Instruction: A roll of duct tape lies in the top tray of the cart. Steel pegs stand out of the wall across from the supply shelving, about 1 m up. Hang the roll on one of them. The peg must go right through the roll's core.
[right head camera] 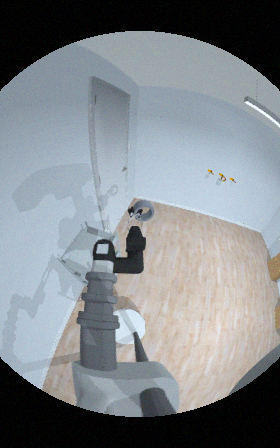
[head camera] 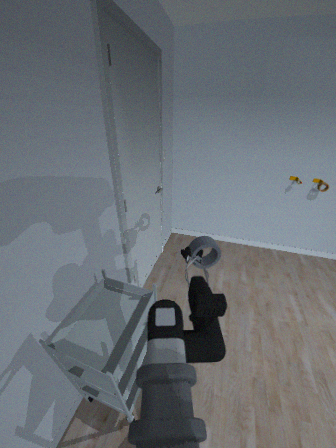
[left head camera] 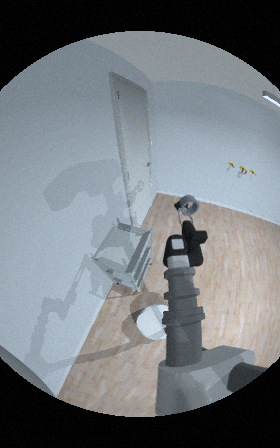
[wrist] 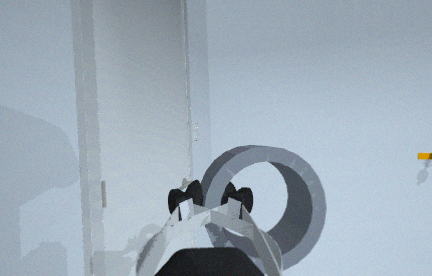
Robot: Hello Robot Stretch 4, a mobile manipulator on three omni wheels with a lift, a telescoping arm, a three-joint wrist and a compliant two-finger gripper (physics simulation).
Scene:
same spot on white three-tier cart: (left head camera: pixel 124 253) = (head camera: pixel 107 332)

